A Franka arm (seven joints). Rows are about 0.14 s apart.
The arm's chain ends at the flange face. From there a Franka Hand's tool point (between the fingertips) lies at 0.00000 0.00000 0.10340 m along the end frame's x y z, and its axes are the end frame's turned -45 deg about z.
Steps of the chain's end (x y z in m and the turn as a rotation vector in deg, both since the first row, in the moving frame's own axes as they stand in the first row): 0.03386, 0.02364, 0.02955, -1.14, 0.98, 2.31; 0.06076, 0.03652, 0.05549, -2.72, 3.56, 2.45; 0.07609, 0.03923, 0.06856, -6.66, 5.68, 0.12
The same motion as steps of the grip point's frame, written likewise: 0.00697, 0.04336, 0.02951, -1.50, -0.11, 2.31; 0.01804, 0.07681, 0.05517, -4.44, 0.59, 2.45; 0.02480, 0.09723, 0.06736, -8.73, -0.69, 0.12
